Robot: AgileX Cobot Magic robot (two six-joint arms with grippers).
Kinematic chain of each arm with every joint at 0, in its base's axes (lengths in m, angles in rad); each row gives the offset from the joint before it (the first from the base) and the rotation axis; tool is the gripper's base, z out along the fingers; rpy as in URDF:
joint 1: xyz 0 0 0.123 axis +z
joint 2: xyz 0 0 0 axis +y
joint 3: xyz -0.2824 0 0.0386 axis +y
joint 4: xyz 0.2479 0 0.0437 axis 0.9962 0 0.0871
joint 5: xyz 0 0 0 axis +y
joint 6: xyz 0.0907 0 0.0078 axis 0.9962 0 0.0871
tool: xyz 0 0 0 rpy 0 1.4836 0
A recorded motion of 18 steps. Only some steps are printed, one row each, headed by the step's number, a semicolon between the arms.
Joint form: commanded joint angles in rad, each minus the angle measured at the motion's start. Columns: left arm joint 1, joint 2, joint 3, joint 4, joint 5, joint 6; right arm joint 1, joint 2, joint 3, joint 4, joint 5, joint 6.
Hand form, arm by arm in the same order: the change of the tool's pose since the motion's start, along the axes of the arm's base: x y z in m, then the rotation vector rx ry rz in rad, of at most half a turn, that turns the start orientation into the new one. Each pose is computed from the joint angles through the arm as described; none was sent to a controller.
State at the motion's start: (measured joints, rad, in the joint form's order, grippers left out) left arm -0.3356 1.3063 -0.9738 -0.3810 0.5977 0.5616; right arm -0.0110 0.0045 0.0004 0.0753 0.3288 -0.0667
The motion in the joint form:
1: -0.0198 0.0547 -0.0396 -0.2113 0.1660 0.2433; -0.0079 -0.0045 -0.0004 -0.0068 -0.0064 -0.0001
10: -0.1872 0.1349 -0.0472 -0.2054 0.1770 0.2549; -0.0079 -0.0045 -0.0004 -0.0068 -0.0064 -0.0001
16: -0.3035 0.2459 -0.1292 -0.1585 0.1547 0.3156; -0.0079 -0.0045 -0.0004 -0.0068 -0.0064 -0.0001
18: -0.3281 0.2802 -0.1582 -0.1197 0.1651 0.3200; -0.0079 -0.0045 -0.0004 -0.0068 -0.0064 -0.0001
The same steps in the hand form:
1: -0.0045 -0.0213 -0.0051 -0.0390 0.1089 -0.2202; -0.0001 -0.0007 0.0009 -0.0070 -0.0112 -0.0089
10: -0.0182 -0.0673 -0.0262 0.0055 0.1829 -0.4002; -0.0001 -0.0007 0.0009 -0.0070 -0.0112 -0.0089
16: -0.0151 -0.1078 -0.0373 0.0889 0.1424 -0.5630; -0.0001 -0.0007 0.0009 -0.0070 -0.0112 -0.0089
18: -0.0133 -0.1169 -0.0416 0.1316 0.1393 -0.6066; -0.0001 -0.0007 0.0009 -0.0070 -0.0112 -0.0089

